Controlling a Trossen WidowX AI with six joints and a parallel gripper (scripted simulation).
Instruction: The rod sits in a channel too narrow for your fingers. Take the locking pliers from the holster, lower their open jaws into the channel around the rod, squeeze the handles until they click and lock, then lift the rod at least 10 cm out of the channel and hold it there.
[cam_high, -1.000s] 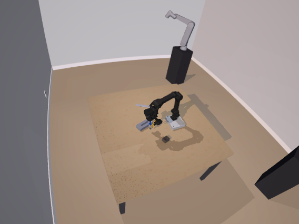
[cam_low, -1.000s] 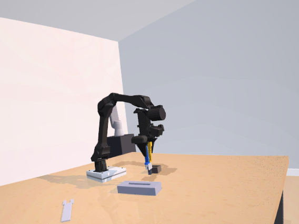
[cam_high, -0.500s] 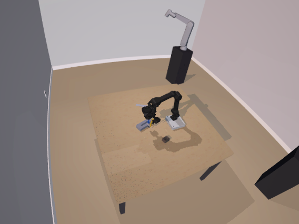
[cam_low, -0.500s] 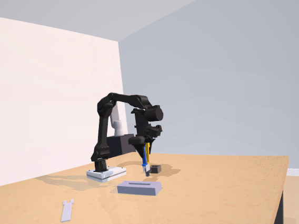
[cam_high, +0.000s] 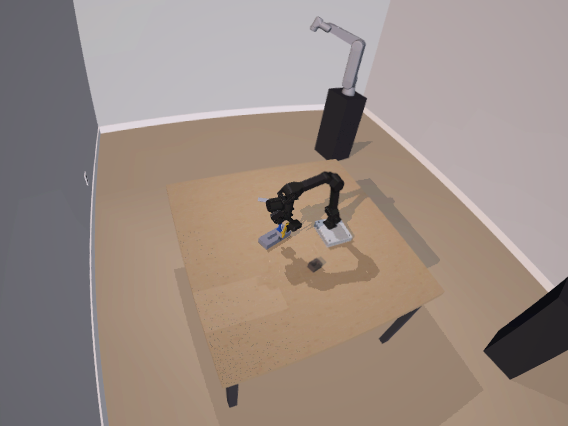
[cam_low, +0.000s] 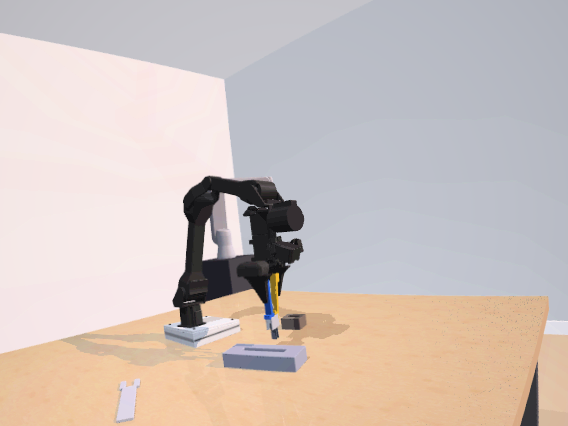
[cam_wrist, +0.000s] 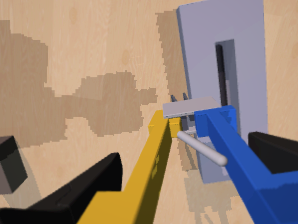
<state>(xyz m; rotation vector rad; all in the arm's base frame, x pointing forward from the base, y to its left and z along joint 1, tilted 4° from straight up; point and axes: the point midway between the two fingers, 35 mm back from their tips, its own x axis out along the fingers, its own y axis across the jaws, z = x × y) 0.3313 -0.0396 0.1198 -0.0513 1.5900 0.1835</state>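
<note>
Now: gripper tip 5 cm to the left of the grey channel block and 12 cm above it. Round my gripper tip: dark rod (5 cm to the right, 13 cm below); then silver pin (1 cm to the right); then yellow handle (2 cm to the left).
</note>
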